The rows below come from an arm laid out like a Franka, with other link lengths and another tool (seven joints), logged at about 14 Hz.
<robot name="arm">
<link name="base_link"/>
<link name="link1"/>
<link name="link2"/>
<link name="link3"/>
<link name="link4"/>
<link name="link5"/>
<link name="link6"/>
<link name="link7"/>
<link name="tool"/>
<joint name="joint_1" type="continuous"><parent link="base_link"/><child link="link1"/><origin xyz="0 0 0.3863" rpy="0 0 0"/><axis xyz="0 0 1"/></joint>
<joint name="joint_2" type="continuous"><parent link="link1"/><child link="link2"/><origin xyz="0 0 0" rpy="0 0 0"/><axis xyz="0 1 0"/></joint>
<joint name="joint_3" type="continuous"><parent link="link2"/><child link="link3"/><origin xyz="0 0 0.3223" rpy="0 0 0"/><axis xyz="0 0 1"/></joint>
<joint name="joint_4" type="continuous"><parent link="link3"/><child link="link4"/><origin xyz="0.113 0 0" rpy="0 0 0"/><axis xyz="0 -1 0"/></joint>
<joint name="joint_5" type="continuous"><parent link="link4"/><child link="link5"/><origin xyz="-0.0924 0 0.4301" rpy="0 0 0"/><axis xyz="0 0 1"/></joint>
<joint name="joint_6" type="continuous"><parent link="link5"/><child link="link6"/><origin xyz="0 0 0" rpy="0 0 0"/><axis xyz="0 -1 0"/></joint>
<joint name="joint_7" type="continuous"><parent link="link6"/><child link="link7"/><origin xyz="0.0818 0 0" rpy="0 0 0"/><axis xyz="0 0 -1"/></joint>
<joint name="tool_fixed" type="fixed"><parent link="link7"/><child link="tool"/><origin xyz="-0.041 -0.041 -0.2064" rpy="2.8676 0 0.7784"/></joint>
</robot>
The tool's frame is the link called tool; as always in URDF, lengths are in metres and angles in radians. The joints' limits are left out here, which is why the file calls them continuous.
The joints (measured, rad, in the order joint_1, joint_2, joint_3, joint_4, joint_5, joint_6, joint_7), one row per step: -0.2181, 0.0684, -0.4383, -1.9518, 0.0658, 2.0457, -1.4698; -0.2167, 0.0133, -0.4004, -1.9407, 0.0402, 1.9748, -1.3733; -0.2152, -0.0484, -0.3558, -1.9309, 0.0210, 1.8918, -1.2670; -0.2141, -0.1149, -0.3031, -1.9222, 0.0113, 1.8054, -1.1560; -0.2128, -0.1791, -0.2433, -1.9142, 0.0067, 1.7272, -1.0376; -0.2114, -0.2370, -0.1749, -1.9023, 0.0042, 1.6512, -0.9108; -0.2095, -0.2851, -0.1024, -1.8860, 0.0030, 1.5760, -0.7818; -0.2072, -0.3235, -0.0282, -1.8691, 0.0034, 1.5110, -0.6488; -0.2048, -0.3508, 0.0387, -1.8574, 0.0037, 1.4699, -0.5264; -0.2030, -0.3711, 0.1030, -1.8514, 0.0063, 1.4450, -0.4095
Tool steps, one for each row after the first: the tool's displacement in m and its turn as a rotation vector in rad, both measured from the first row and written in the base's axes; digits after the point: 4 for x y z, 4 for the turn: -0.0003, 0.0249, 0.0310, 0.0115, 0.0079, -0.0445; -0.0043, 0.0559, 0.0643, 0.0274, 0.0202, -0.0952; -0.0107, 0.0929, 0.1000, 0.0438, 0.0312, -0.1465; -0.0183, 0.1337, 0.1351, 0.0521, 0.0394, -0.2000; -0.0270, 0.1788, 0.1690, 0.0504, 0.0499, -0.2552; -0.0377, 0.2258, 0.1995, 0.0390, 0.0654, -0.3104; -0.0490, 0.2731, 0.2252, 0.0189, 0.0784, -0.3700; -0.0583, 0.3147, 0.2430, -0.0053, 0.0808, -0.4277; -0.0660, 0.3541, 0.2545, -0.0288, 0.0769, -0.4837
